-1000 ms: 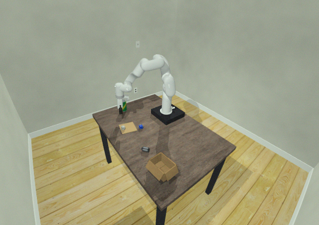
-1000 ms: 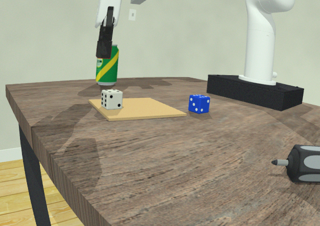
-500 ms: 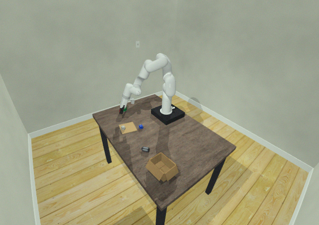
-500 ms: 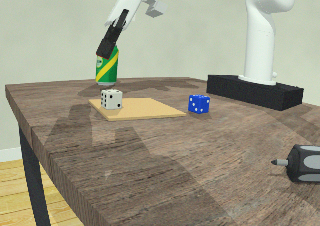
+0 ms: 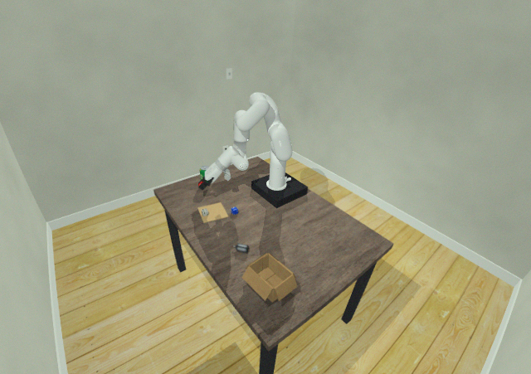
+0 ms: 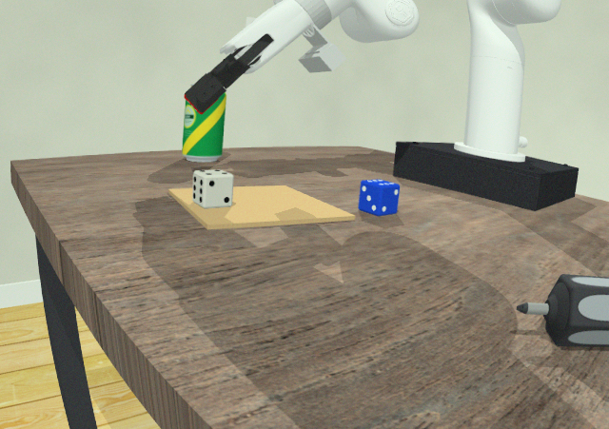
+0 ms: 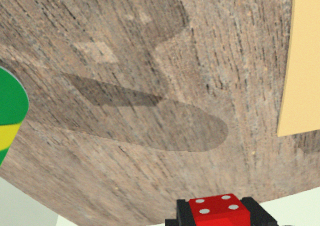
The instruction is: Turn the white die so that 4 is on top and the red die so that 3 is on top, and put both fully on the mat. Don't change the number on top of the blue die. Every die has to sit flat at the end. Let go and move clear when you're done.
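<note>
My hand is 10 mm above the red die. The rest, counted from my hand: green can: 60 mm behind, 160 mm to the right, 50 mm below; then white die: 40 mm ahead, 140 mm to the left, 90 mm below; then tan mat: 10 mm behind, 140 mm to the left, 110 mm below.
</note>
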